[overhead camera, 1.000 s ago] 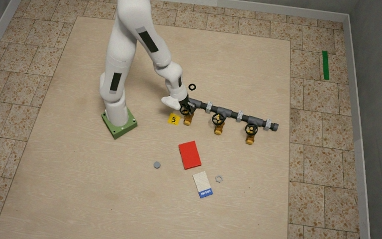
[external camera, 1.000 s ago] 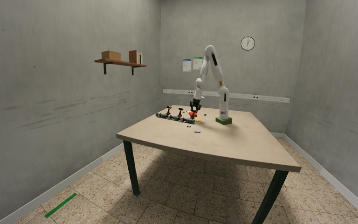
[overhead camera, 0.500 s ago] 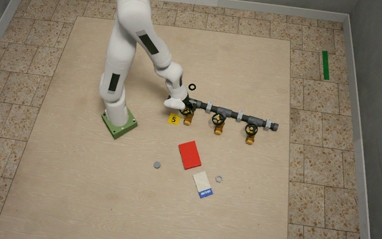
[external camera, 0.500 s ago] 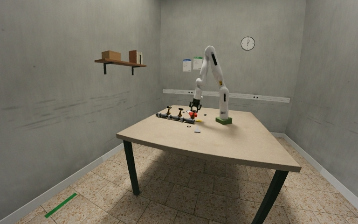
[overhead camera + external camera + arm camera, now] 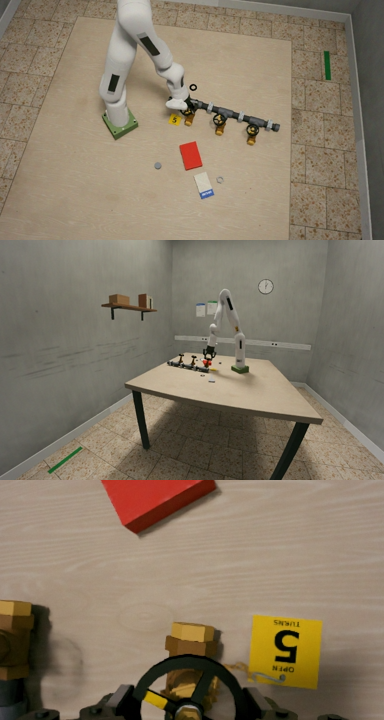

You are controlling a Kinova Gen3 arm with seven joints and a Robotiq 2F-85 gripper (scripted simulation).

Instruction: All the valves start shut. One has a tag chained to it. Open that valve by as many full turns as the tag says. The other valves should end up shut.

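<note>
The yellow tag lies 6 cm behind my hand, 1 cm to the right of it and 11 cm below it. Round my hand: blue card: 19 cm ahead, 29 cm to the right, 10 cm below; then red block: 8 cm ahead, 18 cm to the right, 10 cm below; then grey disc: 5 cm behind, 27 cm to the right, 10 cm below.
</note>
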